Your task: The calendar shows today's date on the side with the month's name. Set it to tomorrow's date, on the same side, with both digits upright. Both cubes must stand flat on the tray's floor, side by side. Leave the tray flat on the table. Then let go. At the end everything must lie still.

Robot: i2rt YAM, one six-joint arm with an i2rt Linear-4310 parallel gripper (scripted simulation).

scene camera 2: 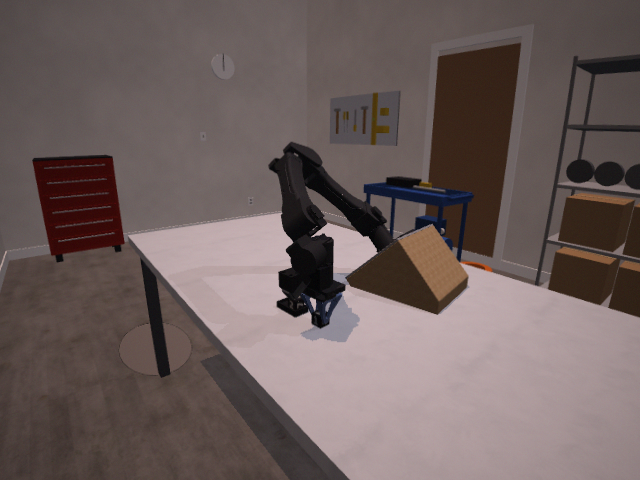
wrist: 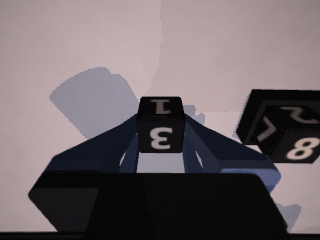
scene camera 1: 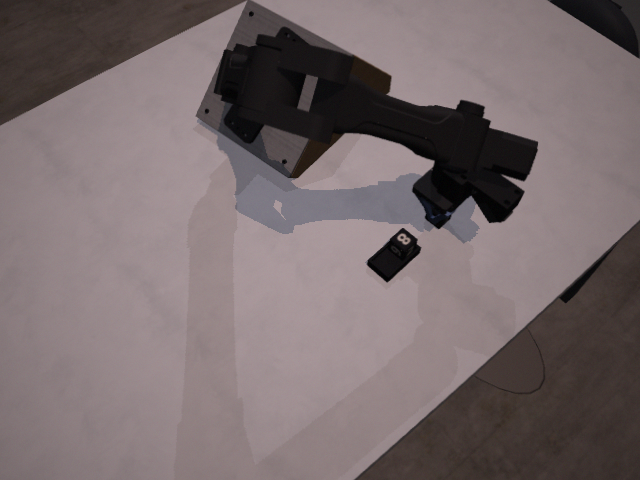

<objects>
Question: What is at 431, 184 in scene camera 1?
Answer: My gripper.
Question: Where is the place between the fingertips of my gripper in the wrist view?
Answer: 160, 120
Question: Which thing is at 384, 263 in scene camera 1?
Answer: A black tray.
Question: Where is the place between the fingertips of my gripper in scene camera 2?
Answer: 320, 320
</objects>
